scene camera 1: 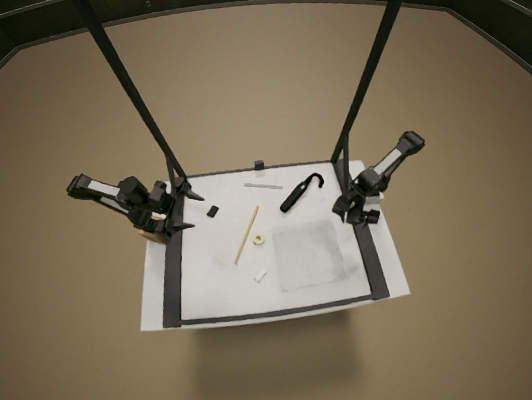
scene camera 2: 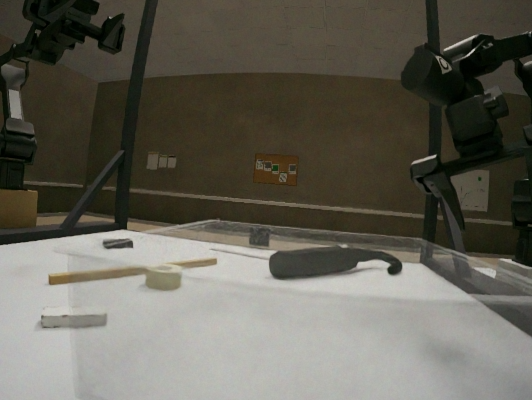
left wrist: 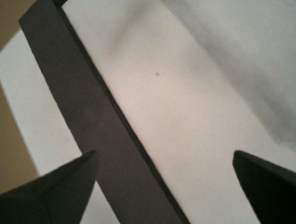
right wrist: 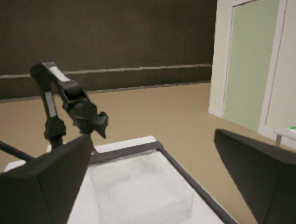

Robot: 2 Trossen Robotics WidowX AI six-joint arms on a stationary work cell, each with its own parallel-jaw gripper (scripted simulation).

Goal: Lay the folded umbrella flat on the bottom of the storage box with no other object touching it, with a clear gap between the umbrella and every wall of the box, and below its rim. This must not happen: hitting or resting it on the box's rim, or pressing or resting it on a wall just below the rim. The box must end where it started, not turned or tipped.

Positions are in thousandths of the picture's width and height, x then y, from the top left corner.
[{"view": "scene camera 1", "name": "right gripper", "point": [375,531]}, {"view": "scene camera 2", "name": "left gripper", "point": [937,561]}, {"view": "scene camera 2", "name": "clear storage box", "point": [247,804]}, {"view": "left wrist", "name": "left gripper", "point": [562,703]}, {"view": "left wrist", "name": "clear storage box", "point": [877,163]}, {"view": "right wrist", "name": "right gripper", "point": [522,618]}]
